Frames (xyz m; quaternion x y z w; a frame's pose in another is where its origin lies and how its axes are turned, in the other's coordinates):
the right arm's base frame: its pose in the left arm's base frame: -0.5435 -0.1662 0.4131 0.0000 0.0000 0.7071 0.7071
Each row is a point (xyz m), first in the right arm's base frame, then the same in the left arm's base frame.
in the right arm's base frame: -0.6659 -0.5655 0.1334
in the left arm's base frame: 0.0220 -0.8321 0.5465
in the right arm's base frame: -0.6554 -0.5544 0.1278
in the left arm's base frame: 0.0109 -0.8216 0.5409
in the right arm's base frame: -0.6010 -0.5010 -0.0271
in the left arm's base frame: -0.0425 -0.7672 0.3860
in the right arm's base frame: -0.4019 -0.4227 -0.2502
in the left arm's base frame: -0.1208 -0.5681 0.1629
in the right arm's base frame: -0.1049 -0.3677 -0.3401
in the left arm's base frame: -0.1758 -0.2711 0.0730
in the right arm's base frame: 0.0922 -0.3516 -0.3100
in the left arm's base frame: -0.1919 -0.0740 0.1031
